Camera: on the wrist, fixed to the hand. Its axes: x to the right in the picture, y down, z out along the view.
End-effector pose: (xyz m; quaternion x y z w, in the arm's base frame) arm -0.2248 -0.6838 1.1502 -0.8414 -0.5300 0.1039 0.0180
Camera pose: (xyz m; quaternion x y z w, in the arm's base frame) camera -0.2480 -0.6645 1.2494 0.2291 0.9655 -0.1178 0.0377
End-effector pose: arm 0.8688 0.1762 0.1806 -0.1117 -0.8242 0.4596 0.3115
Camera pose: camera 0.9372 0.2134 0.2490 0.5133 -0.7357 0.0676 0.4367
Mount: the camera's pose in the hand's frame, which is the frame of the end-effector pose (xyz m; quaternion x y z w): -0.0078 -0.0430 -0.0940 -0.0737 -0.1127 -0.6849 0.7161
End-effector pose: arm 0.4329 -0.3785 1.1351 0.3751 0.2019 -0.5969 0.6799
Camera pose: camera 0.4062 -0.3030 1.0693 0.0129 0.3688 -0.9205 0.1285
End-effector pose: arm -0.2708 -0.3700 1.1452 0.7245 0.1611 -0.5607 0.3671
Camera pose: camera -0.2358 -0.2724 1.1469 -0.3182 -0.6115 0.7227 0.0496
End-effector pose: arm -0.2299 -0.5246 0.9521 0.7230 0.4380 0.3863 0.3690
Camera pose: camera -0.3303 -0.4986 0.9531 0.2341 0.7388 -0.0253 0.6315
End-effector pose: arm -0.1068 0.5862 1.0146 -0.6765 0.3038 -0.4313 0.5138
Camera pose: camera -0.1958 0.5645 1.0630 -0.7790 -0.2719 -0.5621 0.0569
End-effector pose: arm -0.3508 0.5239 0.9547 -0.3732 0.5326 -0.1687 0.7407
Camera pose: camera -0.4334 0.4653 0.9769 -0.7056 0.0547 -0.5468 0.4474
